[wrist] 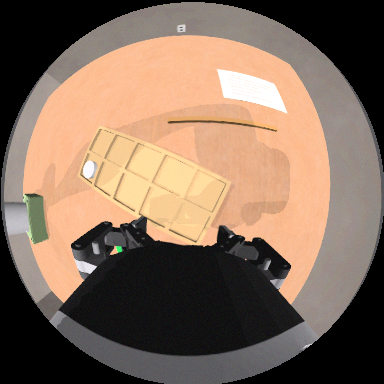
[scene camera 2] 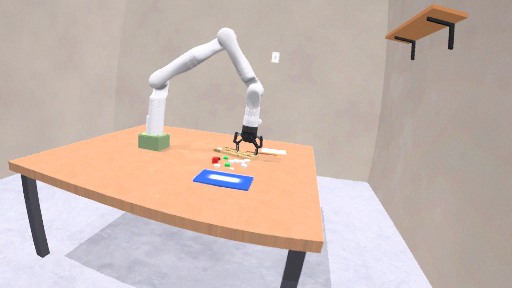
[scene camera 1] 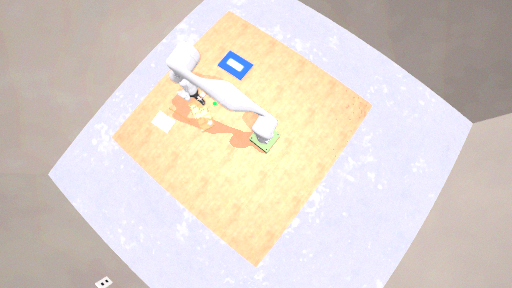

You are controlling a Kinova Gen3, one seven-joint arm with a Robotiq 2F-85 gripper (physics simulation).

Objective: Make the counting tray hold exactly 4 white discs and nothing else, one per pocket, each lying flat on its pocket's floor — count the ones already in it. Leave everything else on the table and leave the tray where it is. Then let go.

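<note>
The tan counting tray has two rows of pockets. One white disc lies in the end pocket nearest the arm's base; the other pockets visible in the wrist view look empty. My gripper is open and empty, low over the table by the tray's far end, on the side of the loose discs. In scene camera 2, several white discs lie on the table, with green discs and a red block. The gripper hides the table beneath it in the wrist view.
A blue panel with a white centre lies beyond the loose discs. A white sheet and a thin wooden stick lie on the tray's other side. The arm's green base block stands to one side.
</note>
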